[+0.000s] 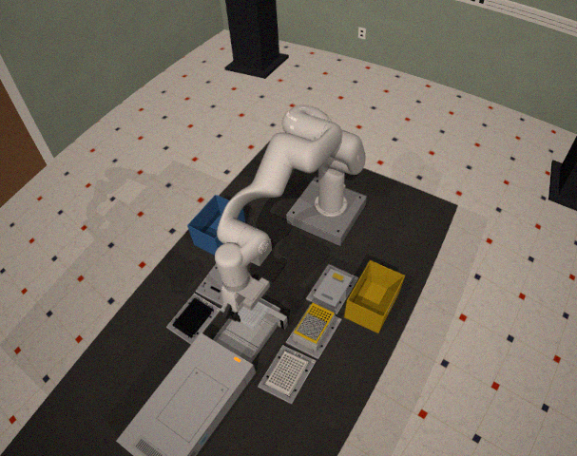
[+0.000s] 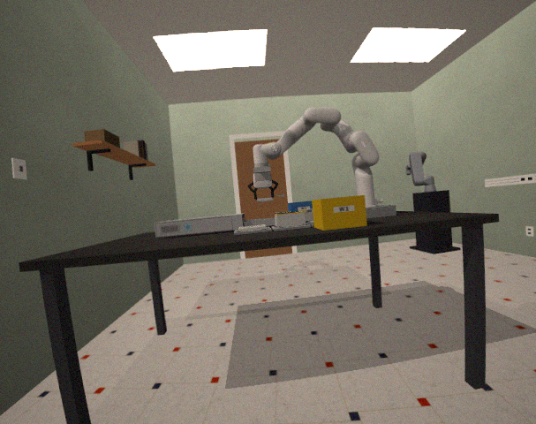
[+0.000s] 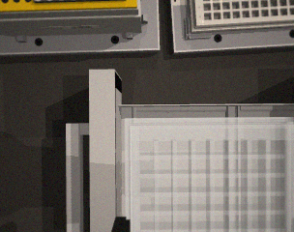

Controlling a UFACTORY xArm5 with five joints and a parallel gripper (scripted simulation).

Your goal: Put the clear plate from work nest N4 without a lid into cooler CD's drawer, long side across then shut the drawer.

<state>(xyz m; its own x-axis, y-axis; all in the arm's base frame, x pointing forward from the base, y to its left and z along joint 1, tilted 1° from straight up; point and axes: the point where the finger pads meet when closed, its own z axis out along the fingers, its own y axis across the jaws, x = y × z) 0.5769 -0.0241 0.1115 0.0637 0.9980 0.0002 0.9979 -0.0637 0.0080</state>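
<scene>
Now: the drawer 3 cm ahead of my hand and 12 cm below it. From my hand the other things lie so: black plate 6 cm ahead, 19 cm to the right, 14 cm below; then white plate 9 cm ahead, 19 cm to the left, 14 cm below; then clear plate 1 cm below.
</scene>
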